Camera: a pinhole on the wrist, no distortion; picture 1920 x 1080 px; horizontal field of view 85.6 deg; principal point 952.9 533.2 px. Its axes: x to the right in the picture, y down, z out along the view. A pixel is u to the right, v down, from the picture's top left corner.
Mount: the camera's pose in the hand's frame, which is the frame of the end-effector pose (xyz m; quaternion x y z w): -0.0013 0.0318 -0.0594 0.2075 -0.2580 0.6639 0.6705
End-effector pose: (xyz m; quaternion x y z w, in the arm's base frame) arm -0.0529 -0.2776 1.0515 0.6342 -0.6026 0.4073 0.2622
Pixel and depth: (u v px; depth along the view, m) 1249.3 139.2 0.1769
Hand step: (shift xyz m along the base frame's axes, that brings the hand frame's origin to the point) 0.0596 -0.1177 -0.0106
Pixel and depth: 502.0 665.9 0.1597
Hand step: 0.1245 0.0169 -0.0184
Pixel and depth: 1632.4 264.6 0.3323
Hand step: 0.0716 -0.3118 -0.1316
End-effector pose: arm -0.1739 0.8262 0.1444 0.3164 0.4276 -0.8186 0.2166
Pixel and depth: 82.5 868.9 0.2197
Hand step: -0.0919 0.1465 0.1957
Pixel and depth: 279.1 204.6 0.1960
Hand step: -0.1604 0.0841 0.0817
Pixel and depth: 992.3 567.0 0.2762
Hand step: -0.1149 -0.0624 0.1653
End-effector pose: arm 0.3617 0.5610 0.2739 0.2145 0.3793 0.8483 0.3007
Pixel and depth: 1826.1 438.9 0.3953
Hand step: 0.2542 0.2127 0.3201
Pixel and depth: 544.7 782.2 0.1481
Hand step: 0.0806 0.0335 -0.0762
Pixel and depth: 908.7 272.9 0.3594
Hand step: 0.1542 0.2643 -0.0158
